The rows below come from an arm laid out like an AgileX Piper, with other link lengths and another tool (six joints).
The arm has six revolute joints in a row. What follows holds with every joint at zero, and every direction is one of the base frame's. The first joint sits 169.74 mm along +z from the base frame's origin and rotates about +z. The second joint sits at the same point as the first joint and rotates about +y. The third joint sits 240.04 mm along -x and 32.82 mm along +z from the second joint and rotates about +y. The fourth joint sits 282.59 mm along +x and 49.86 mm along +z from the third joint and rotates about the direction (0.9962, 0, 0.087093). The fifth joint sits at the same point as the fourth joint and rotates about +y. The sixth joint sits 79.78 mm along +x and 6.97 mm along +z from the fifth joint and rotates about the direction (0.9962, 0, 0.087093). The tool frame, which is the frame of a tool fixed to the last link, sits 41.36 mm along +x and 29.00 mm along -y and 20.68 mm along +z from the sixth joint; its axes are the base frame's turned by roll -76.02, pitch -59.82 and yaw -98.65 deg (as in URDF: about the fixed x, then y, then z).
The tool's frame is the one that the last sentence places.
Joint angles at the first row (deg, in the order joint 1, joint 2, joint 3, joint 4, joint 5, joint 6):
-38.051 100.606 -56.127 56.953 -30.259 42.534
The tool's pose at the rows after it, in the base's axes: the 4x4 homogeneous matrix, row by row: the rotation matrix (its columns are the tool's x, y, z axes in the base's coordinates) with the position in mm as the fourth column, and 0 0 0 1 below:
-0.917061 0.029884 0.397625 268.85; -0.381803 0.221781 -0.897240 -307.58; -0.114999 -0.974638 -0.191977 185.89; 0 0 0 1
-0.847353 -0.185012 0.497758 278.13; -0.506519 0.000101 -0.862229 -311.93; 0.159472 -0.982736 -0.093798 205.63; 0 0 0 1
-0.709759 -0.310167 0.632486 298.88; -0.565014 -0.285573 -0.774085 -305.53; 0.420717 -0.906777 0.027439 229.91; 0 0 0 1
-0.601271 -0.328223 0.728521 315.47; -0.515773 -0.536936 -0.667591 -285.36; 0.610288 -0.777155 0.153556 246.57; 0 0 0 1
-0.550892 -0.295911 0.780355 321.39; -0.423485 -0.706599 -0.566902 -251.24; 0.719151 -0.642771 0.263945 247.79; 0 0 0 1
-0.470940 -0.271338 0.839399 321.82; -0.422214 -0.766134 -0.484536 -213.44; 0.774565 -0.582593 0.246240 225.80; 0 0 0 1
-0.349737 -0.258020 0.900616 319.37; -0.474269 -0.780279 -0.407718 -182.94; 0.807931 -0.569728 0.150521 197.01; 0 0 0 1
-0.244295 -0.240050 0.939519 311.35; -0.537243 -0.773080 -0.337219 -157.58; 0.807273 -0.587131 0.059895 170.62; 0 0 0 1
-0.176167 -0.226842 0.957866 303.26; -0.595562 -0.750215 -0.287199 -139.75; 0.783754 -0.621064 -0.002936 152.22; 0 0 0 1
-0.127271 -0.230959 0.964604 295.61; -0.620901 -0.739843 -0.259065 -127.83; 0.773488 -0.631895 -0.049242 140.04; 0 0 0 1
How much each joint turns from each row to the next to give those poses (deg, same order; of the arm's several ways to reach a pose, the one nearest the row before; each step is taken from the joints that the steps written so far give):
-0.001 0.000 0.001 -4.553 -4.072 -14.782
0.147 0.001 -0.002 -12.328 -2.013 -7.087
1.060 0.000 0.001 -15.394 -3.679 -4.175
2.054 -0.001 1.832 -10.955 -7.888 -4.436
3.478 0.001 4.805 -4.919 -11.239 -5.569
4.238 -0.059 6.496 -2.101 -5.456 -2.759
3.298 0.000 5.786 -2.453 -0.150 -0.151
2.621 0.001 5.324 -2.235 -0.002 1.885
2.039 0.000 3.739 -1.231 0.000 2.754
1.533 0.000 2.699 -0.169 0.000 0.799

